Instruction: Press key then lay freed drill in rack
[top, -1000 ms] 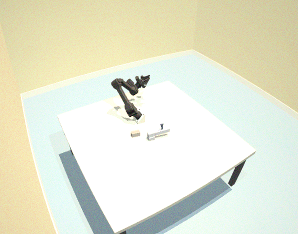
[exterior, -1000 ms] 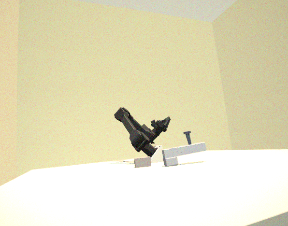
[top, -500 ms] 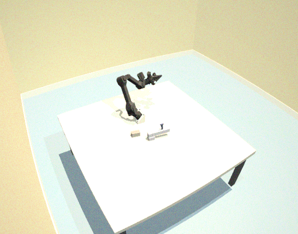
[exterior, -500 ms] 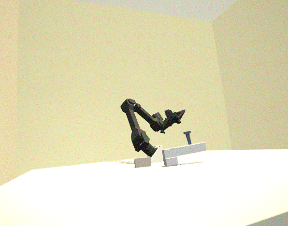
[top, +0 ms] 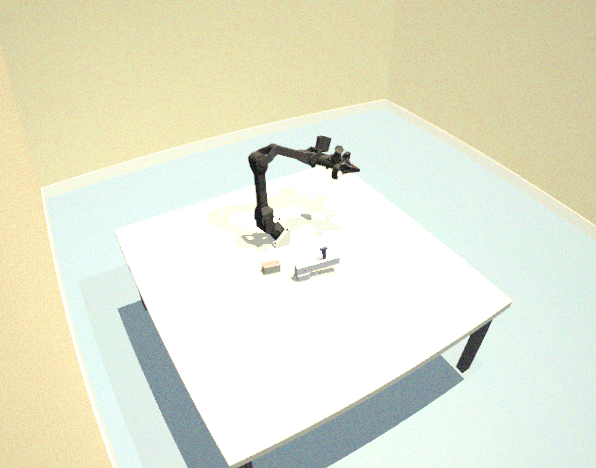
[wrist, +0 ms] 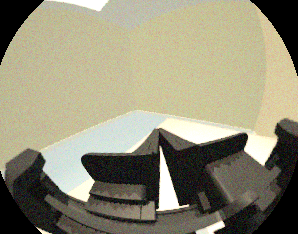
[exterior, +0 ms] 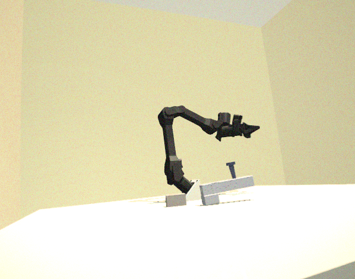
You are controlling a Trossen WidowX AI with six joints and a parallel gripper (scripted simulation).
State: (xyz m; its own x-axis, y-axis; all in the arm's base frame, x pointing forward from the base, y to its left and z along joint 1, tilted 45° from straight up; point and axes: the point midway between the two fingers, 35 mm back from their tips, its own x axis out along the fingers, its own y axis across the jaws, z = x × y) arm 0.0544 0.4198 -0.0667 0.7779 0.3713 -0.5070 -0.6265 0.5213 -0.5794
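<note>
Right now my gripper tip is 210 mm short of the dark blue key, 300 mm to the left of it and 200 mm above it. From my gripper tip the other things lie so: tan drill (200 mm ahead, 350 mm to the right, 240 mm below); then grey sleeve (200 mm ahead, 330 mm to the right, 250 mm below).
</note>
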